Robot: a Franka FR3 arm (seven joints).
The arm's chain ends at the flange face. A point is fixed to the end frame.
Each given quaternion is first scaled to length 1.
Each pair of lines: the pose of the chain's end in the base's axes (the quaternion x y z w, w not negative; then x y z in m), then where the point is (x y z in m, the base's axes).
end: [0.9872, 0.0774, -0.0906, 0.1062, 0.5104, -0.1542, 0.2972]
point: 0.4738 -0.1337 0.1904
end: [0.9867, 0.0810, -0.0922, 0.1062, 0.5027, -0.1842, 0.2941]
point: 0.4655 -0.1639 0.1875
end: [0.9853, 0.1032, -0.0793, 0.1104, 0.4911, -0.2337, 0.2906]
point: 0.4552 -0.2154 0.1831
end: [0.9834, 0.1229, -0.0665, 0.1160, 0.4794, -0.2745, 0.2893]
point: 0.4451 -0.2583 0.1810
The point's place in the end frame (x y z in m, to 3 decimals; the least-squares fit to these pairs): -0.012 -0.047 0.104
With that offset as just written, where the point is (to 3 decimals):
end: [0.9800, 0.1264, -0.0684, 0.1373, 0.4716, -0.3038, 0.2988]
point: 0.437 -0.293 0.190
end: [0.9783, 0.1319, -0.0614, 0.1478, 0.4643, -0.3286, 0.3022]
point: 0.431 -0.320 0.193
